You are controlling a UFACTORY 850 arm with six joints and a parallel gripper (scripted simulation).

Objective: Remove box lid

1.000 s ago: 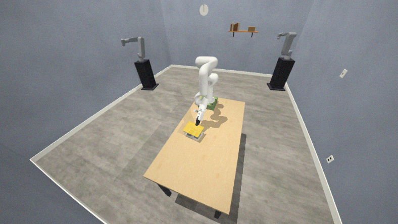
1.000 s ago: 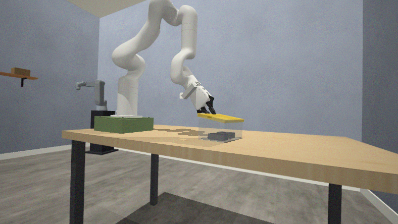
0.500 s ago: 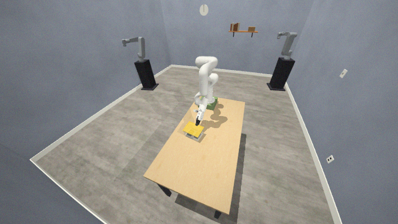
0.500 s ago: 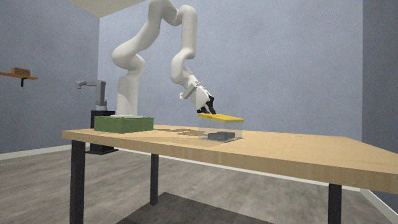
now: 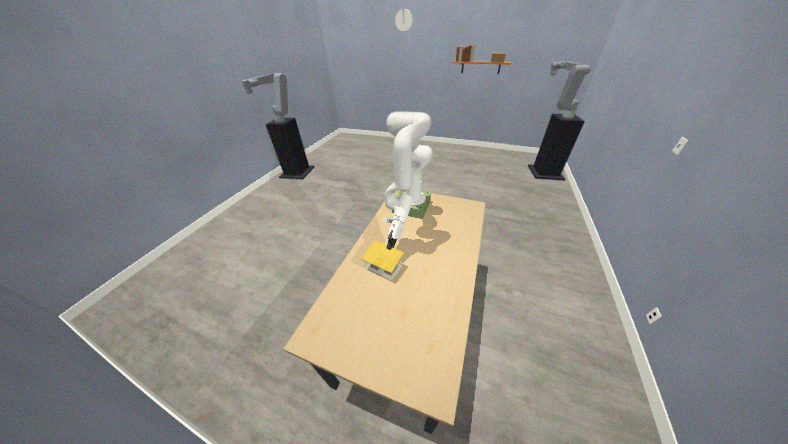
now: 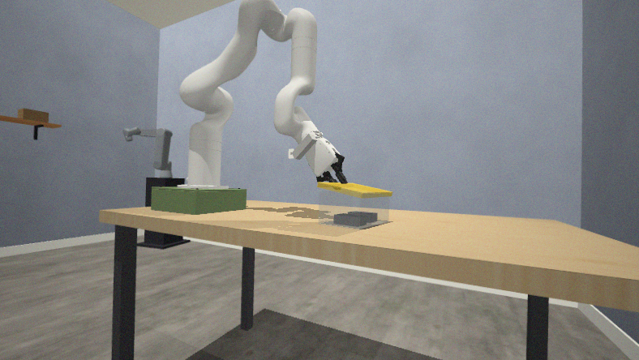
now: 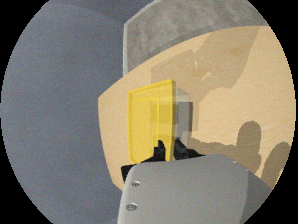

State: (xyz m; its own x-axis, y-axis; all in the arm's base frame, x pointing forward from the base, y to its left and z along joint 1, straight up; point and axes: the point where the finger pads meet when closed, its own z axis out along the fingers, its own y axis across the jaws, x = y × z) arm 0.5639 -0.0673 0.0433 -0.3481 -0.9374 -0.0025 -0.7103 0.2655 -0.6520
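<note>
My hand is 60 mm short of the yellow lid, 40 mm to the left of it and 20 mm above it. The rest, counted from my hand: clear box: 60 mm ahead, 40 mm to the right, 80 mm below.
</note>
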